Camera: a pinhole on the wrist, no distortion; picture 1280 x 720 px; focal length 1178.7 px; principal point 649.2 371.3 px. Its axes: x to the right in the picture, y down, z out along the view. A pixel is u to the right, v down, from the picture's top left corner.
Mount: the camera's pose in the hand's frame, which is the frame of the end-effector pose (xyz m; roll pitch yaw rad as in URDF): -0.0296 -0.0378 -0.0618 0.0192 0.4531 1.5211
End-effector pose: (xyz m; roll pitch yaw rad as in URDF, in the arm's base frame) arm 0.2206 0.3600 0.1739 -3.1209 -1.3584 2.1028
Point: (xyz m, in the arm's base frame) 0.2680 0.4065 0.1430
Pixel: 1204 417
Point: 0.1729 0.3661 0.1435
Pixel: 88 313
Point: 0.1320 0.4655 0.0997
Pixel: 190 485
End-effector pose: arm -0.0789 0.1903 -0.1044 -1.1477 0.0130 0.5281
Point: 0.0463 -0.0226 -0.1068
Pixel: behind the camera
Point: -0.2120 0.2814 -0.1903
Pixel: 1121 648
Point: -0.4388 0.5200 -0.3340
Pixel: 1127 686
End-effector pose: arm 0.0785 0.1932 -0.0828 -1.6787 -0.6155 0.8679
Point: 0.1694 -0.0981 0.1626
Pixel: behind the camera
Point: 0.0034 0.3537 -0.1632
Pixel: 714 230
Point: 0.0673 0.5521 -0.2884
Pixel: 1058 102
